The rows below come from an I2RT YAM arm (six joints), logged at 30 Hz.
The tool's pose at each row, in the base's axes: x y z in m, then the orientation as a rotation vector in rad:
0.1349 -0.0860 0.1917 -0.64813 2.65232 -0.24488
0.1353 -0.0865 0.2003 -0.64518 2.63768 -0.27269
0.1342 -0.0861 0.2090 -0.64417 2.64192 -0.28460
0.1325 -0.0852 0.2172 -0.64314 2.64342 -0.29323
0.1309 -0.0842 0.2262 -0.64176 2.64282 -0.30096
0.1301 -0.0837 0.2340 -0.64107 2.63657 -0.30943
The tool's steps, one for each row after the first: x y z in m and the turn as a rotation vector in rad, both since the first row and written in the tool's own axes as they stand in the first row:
-0.0030 -0.0028 -0.0076 0.02273 -0.00742 -0.00346
-0.0052 -0.0043 -0.0160 0.02965 -0.00057 -0.00415
-0.0070 -0.0049 -0.0242 0.03511 0.00289 -0.00459
-0.0092 -0.0057 -0.0330 0.04061 0.00412 -0.00484
-0.0114 -0.0070 -0.0405 0.04798 0.00034 -0.00623

